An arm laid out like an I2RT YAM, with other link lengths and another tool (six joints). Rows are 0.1 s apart.
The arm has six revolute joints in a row. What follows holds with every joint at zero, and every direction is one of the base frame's. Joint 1 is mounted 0.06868 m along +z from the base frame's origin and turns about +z. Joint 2 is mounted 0.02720 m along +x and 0.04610 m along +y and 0.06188 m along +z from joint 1 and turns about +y. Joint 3 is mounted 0.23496 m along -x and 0.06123 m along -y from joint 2 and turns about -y. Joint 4 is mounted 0.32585 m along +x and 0.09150 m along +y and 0.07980 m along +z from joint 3 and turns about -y. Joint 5 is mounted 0.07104 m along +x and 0.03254 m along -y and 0.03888 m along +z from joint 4 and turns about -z. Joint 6 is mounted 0.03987 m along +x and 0.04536 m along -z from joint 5 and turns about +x. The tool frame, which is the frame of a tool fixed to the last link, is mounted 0.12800 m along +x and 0.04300 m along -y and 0.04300 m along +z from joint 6; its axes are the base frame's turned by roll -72.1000, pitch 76.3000 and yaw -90.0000 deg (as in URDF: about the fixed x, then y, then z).
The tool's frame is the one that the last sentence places.
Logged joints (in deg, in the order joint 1, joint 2, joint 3, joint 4, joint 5, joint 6), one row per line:
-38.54 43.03 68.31 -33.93 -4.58 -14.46
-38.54 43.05 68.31 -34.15 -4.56 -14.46
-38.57 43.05 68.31 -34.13 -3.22 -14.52
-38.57 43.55 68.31 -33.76 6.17 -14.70
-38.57 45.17 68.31 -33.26 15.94 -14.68
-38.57 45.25 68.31 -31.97 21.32 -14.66
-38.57 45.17 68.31 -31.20 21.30 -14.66
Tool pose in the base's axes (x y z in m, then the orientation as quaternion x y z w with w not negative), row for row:
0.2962 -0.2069 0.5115 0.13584 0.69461 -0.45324 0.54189
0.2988 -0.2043 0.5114 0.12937 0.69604 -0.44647 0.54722
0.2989 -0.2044 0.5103 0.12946 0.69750 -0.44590 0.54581
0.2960 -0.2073 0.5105 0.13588 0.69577 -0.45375 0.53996
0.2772 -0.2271 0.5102 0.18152 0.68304 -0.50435 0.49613
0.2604 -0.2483 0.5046 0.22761 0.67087 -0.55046 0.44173
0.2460 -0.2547 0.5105 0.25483 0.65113 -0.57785 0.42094
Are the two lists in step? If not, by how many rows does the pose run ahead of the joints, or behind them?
The pose runs 1 row behind the joints: the pose in row i belongs to the joints in row i - 1.
